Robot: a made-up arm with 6 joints.
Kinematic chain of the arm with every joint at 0, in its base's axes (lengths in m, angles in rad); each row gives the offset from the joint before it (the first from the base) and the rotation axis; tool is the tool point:
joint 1: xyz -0.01 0 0.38 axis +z
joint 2: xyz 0.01 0 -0.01 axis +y
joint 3: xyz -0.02 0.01 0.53 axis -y
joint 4: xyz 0 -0.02 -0.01 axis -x
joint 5: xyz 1.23 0 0.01 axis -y
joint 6: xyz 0.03 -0.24 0 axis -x
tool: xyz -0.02 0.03 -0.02
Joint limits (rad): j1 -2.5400..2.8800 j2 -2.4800..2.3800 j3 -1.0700..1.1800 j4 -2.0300..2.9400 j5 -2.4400..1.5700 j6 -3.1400..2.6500
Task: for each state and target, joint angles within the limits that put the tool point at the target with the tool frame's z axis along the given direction. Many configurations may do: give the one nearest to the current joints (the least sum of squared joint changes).
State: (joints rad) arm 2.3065 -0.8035 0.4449 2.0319 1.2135 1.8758
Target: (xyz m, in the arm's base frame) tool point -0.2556 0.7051 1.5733 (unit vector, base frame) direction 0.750 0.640 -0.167
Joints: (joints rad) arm 1.6438 -0.5490 -0.0364 2.3756 1.0589 2.0822
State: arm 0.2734 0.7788 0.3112 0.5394 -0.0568 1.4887
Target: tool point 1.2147 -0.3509 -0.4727 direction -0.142 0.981 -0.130
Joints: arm -0.0816 1.2984 0.2964 0.4381 0.0550 1.3921
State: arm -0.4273 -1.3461 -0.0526 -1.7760 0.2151 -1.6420
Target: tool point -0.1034 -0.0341 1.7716 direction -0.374 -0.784 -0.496
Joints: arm -0.9610 -1.0781 0.2906 -1.2497 0.6260 -0.8199
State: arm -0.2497 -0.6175 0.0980 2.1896 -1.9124 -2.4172
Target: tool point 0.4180 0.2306 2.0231 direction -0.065 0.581 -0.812
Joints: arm 0.0307 -0.1653 0.8718 2.6890 -2.2550 -2.7723
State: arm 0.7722 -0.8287 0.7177 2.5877 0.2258 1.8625
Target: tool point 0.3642 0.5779 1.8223 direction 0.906 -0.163 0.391
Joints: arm 0.7094 -0.2732 0.4471 2.3378 0.9941 2.5475
